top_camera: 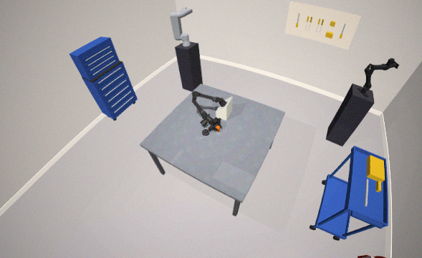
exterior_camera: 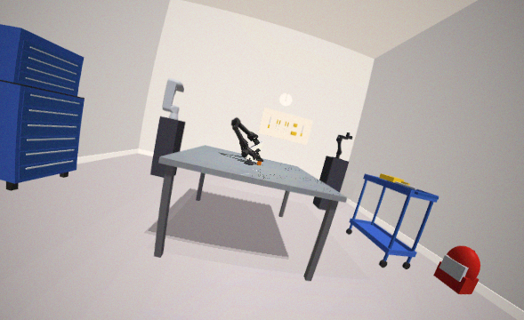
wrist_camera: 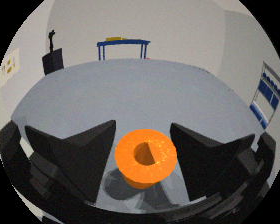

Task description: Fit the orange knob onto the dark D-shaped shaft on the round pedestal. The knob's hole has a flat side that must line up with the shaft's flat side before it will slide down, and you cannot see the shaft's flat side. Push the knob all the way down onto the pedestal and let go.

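My gripper tip is now 30 mm to the left of the orange knob and 20 mm above it. Round my gripper tip: dark round pedestal: 140 mm to the right, 100 mm ahead, 20 mm below.
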